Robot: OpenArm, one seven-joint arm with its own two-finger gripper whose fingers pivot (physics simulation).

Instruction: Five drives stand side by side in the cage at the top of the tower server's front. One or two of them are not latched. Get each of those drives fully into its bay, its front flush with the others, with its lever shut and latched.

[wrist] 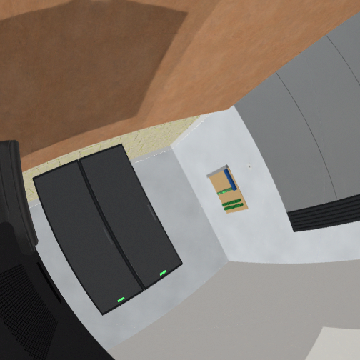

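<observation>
The five drives, their levers and the cage do not show in the wrist view. A large black body (25, 305) with a fine perforated mesh and a dark slot fills the lower left corner; it may be part of the tower server, but too little shows to be sure. One dark rounded finger of my gripper stands upright at the left edge, in front of that body. The other finger is outside the view. The gripper is open, and no drive shows at the visible finger.
The room appears upside down. A brown surface (215, 65) with a broad shadow spans the top. Two tall black cabinets (67, 225) (125, 200) with green lights stand against the far wall. A pinboard (239, 197) hangs on the side wall. A grey unit (295, 145) is at the right.
</observation>
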